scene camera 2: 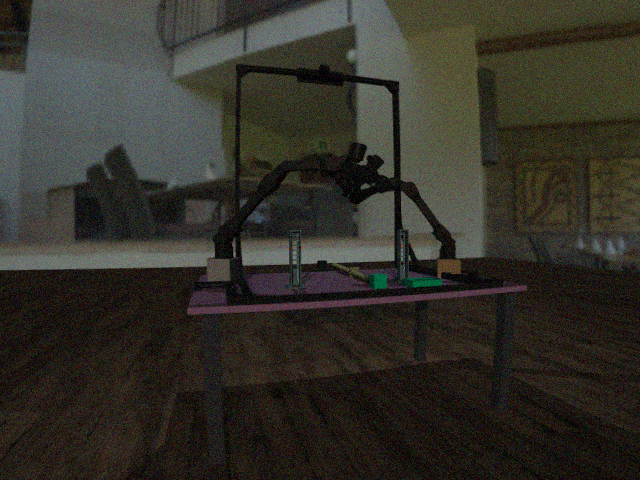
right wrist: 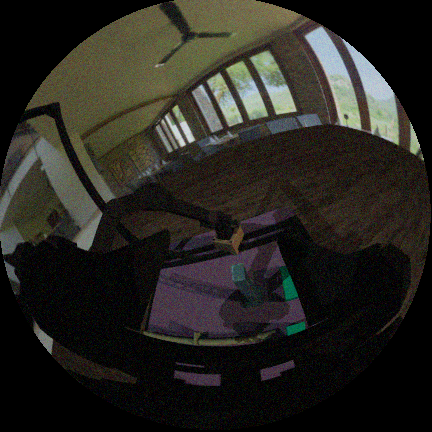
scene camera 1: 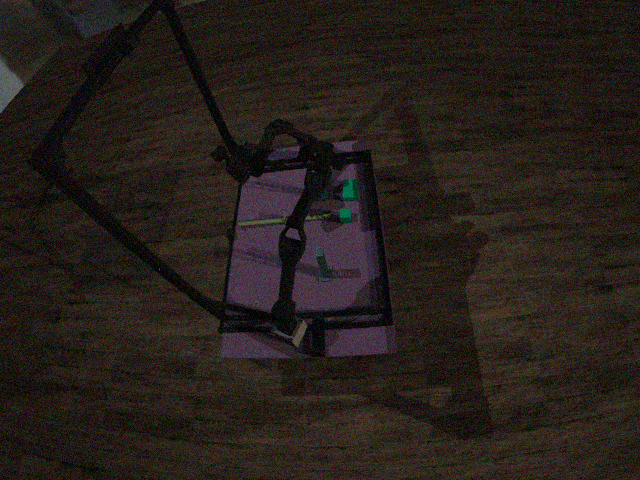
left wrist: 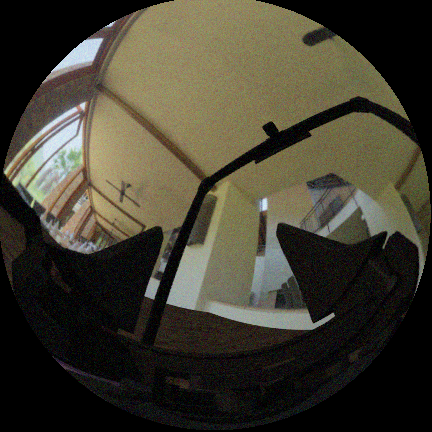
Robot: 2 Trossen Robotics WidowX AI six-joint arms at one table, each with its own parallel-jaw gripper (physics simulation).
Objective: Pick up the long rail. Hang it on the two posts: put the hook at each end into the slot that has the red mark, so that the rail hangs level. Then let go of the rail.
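Places are measured from the left arm's base along level axes (x right, y ahead, z up), in metres.
Pixels of known places: left gripper, between the fingertips: [scene camera 2: 324,155] [scene camera 1: 217,160] [left wrist: 220,230]; right gripper, between the fingertips: [scene camera 2: 392,185] [right wrist: 225,236]; left arm's base, origin of its link: [scene camera 2: 448,258] [right wrist: 225,232] [scene camera 1: 310,150]; right arm's base, origin of its link: [scene camera 2: 223,257] [scene camera 1: 287,325].
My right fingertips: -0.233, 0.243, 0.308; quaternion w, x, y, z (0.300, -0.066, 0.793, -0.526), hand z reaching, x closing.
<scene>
For each thing: its top centre in the pictures, then the offset to it from my right fingertips, as dx, dy, dz.
- long yellow rail, centre of its top: [right wrist: 193,340] [scene camera 2: 352,267] [scene camera 1: 284,216] +0.157, +0.182, -0.344
- flat green block, centre of its top: [right wrist: 293,278] [scene camera 2: 422,278] [scene camera 1: 350,188] -0.065, -0.116, -0.360
- smaller green block, centre of its top: [right wrist: 296,331] [scene camera 2: 378,274] [scene camera 1: 345,213] -0.112, +0.050, -0.340
The long yellow rail [scene camera 1: 261,222] [scene camera 2: 348,271] [right wrist: 200,341] lies on the tabletop. Two upright teal posts stand there: one post [scene camera 1: 321,260] [scene camera 2: 294,258], and the other post [scene camera 2: 402,255] [right wrist: 238,273]. Small red marks show on the posts in scene camera 2; the slot detail is too small to tell. My left gripper [scene camera 1: 232,161] [left wrist: 220,230] is open and empty, pointing upward, away from the rail. My right gripper [scene camera 1: 320,150] is open and empty, raised above the table. The grippers overlap in scene camera 2. The arms hide part of the work area in scene camera 1.
A flat green block [scene camera 1: 350,190] [scene camera 2: 422,282] and a smaller green block [scene camera 1: 345,215] [scene camera 2: 377,281] lie near the rail's end and one post. A tall black frame [scene camera 2: 268,70] [left wrist: 175,250] rises around the pink table [scene camera 2: 361,302]. The left arm's orange base block [scene camera 2: 448,267] stands beyond that post.
</scene>
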